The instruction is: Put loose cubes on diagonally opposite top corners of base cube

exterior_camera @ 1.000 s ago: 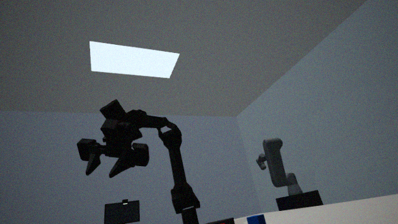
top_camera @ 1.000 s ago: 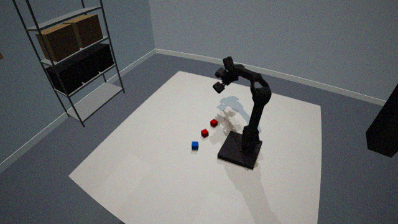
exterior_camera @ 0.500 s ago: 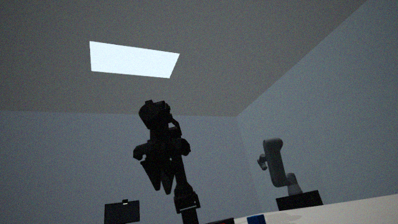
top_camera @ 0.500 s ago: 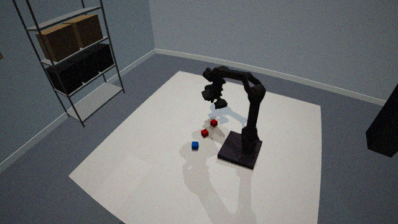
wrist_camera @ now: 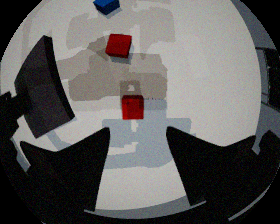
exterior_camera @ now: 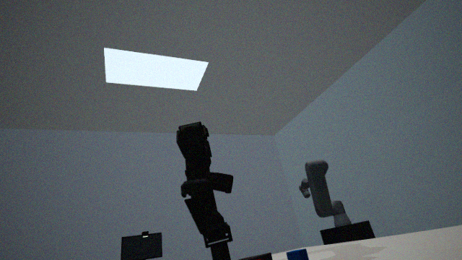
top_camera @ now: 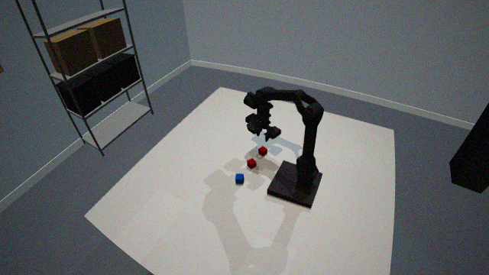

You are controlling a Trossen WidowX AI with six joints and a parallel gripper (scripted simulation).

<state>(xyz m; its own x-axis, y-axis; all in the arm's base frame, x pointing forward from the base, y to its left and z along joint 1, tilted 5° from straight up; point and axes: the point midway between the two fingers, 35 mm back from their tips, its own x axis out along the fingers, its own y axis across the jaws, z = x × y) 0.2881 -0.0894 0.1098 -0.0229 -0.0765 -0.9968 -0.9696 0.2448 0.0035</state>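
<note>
The blue base cube is 22 cm to the left of my gripper tip, 8 cm below it and 1 cm behind it.
</note>
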